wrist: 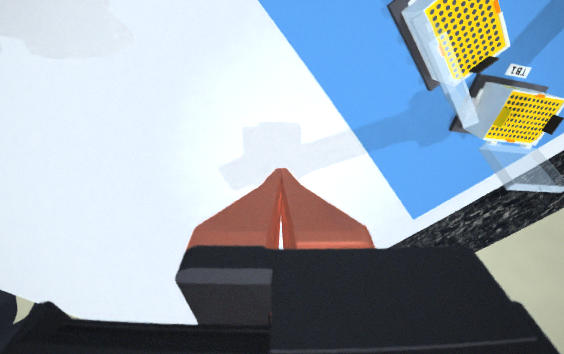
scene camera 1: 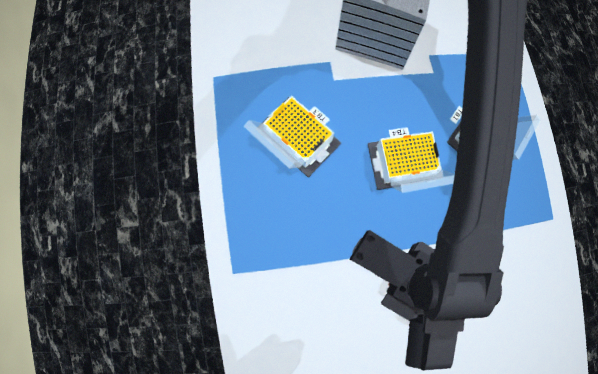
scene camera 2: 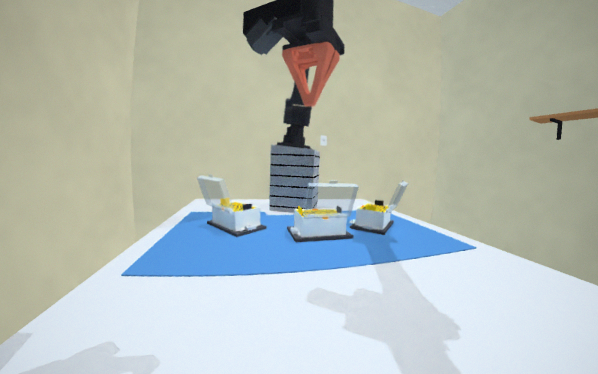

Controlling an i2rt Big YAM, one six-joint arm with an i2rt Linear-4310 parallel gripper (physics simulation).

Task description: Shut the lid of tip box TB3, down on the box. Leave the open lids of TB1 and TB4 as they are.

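Places are measured from the arm's base along level axes (x ahead, y left, z up), in millimetres.
Pixels of known places: gripper, fingertip midpoint: (wrist: 280, 177) (scene camera 2: 309, 106); arm's base at its link origin: (scene camera 2: 293, 147).
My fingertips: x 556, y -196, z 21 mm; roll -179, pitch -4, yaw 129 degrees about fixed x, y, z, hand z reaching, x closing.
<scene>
Ahead of a thing's pixels: the offset from my fingertips to its top centre. Level surfaces: height alone.
Tip box TB3 @[dx -355, dy -47, dz -203 mm] (scene camera 1: 298, 127) (scene camera 2: 237, 219) has a yellow tip rack and stands at the left of the mat. Its clear lid @[dx -317, dy -116, dz -115 mm] (scene camera 1: 271, 145) (scene camera 2: 213, 187) is open and stands up from its left side. TB4 @[dx -224, dy +150, dz -194 mm] (scene camera 1: 411, 154) (scene camera 2: 320, 227) (wrist: 467, 35) is in the middle, its lid @[dx -158, dy +140, dz -115 mm] (scene camera 1: 425, 185) (scene camera 2: 337, 195) open. TB1 (scene camera 2: 373, 220) (wrist: 522, 117) is at the right, its lid @[dx -179, dy +393, dz -115 mm] (scene camera 1: 526, 137) (scene camera 2: 399, 195) (wrist: 522, 167) open; the arm hides most of this box in scene camera 1. My gripper (scene camera 2: 310, 104) (wrist: 280, 177) is shut and empty, high above the table and apart from the boxes.
A blue mat @[dz -269 mm] (scene camera 1: 280, 220) (scene camera 2: 200, 260) (wrist: 325, 60) lies under the boxes on the white table @[dz -272 mm] (scene camera 1: 300, 310) (scene camera 2: 240, 320) (wrist: 125, 165). The grey ribbed pedestal (scene camera 1: 377, 37) (scene camera 2: 294, 177) stands behind the mat. The dark arm (scene camera 1: 487, 125) reaches over the TB1 side.
</scene>
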